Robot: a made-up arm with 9 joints. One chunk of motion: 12 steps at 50 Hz.
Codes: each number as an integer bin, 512 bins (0 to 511) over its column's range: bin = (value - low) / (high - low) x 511, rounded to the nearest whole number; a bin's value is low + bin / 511 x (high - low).
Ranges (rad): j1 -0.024..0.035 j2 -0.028..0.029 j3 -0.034..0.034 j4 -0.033..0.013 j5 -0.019..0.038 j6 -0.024..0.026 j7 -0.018..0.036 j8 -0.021..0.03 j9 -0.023..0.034
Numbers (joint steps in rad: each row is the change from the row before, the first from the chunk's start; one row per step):
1: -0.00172 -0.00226 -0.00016 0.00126 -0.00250 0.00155 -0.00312 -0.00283 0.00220
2: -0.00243 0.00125 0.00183 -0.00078 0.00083 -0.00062 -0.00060 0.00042 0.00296
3: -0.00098 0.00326 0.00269 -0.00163 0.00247 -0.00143 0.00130 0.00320 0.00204
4: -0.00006 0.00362 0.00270 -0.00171 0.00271 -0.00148 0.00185 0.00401 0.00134
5: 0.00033 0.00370 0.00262 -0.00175 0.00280 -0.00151 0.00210 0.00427 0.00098
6: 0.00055 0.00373 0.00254 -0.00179 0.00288 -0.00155 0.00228 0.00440 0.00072
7: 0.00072 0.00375 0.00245 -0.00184 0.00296 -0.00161 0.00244 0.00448 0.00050
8: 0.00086 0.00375 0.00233 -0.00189 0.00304 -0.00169 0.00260 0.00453 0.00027
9: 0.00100 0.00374 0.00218 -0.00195 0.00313 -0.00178 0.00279 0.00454 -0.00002
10: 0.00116 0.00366 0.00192 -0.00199 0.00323 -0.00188 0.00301 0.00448 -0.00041
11: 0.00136 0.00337 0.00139 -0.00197 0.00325 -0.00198 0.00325 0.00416 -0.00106
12: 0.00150 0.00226 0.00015 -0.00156 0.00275 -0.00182 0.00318 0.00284 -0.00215
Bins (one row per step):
1: 193 231 254 381 148 261 141 182 226
2: 187 262 269 358 178 239 165 215 233
3: 199 280 276 348 192 231 183 242 224
4: 207 283 276 348 195 230 188 251 218
5: 211 284 275 347 195 230 190 253 215
6: 213 284 275 347 196 229 192 254 213
7: 214 285 274 346 197 229 193 255 211
8: 215 285 273 346 198 228 195 256 209
9: 217 285 272 345 198 227 197 256 206
10: 218 284 270 344 199 226 199 255 203
11: 220 281 266 345 199 225 201 252 197
12: 221 271 257 349 195 227 200 239 187

